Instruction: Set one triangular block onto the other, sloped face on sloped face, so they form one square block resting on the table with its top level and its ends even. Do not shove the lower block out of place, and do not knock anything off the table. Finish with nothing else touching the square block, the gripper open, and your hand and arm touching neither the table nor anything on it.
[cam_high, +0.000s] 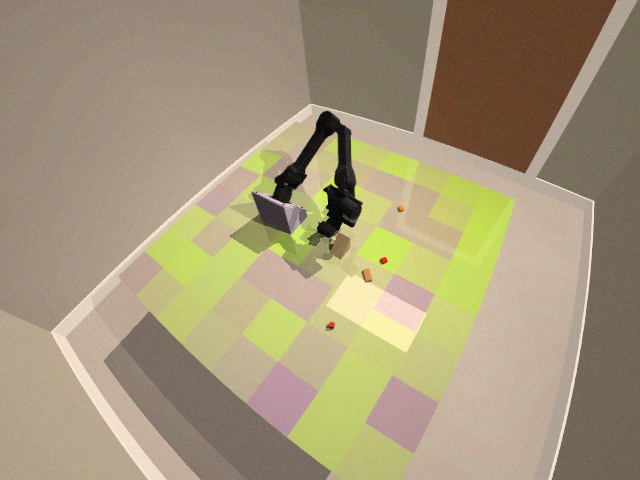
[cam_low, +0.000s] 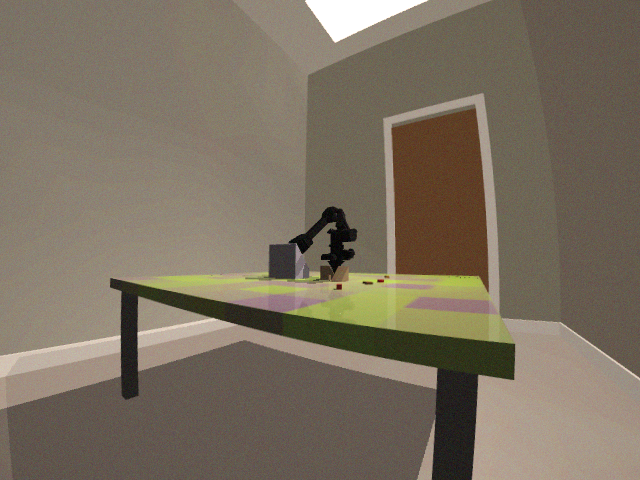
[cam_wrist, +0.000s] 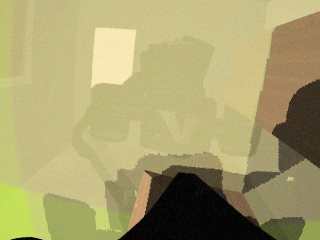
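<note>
Right now the tan triangular block is 4 cm behind my gripper tip and 2 cm to the right of it. From my gripper tip the other things lie so: brown triangular block: 6 cm to the right, 5 cm ahead; orange piece: 24 cm to the left, 18 cm ahead, 1 cm below; brown block: 19 cm ahead, 12 cm to the right, 1 cm below.
</note>
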